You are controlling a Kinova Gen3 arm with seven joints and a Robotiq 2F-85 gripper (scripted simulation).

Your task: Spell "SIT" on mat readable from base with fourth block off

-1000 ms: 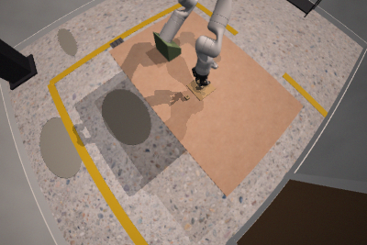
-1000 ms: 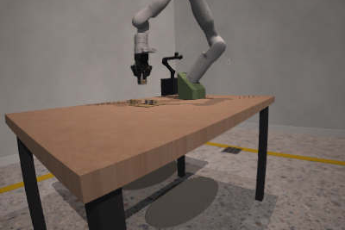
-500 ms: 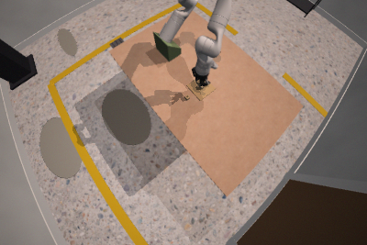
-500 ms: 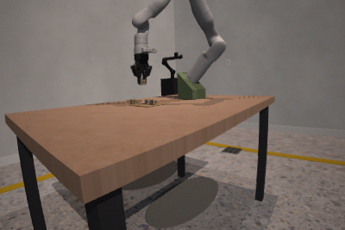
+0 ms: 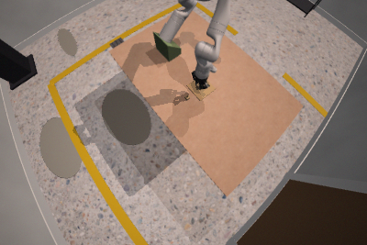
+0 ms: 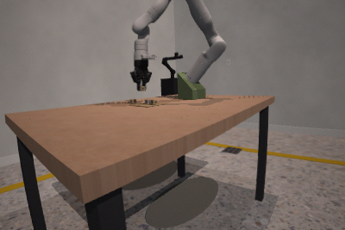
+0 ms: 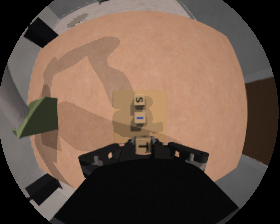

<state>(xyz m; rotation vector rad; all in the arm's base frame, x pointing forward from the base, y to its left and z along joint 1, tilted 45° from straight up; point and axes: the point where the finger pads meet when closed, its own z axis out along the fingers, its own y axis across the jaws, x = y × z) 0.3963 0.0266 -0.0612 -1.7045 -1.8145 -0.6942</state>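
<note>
The tan mat is 1 cm behind my hand, 4 cm to the left of it and 9 cm below it.
</note>
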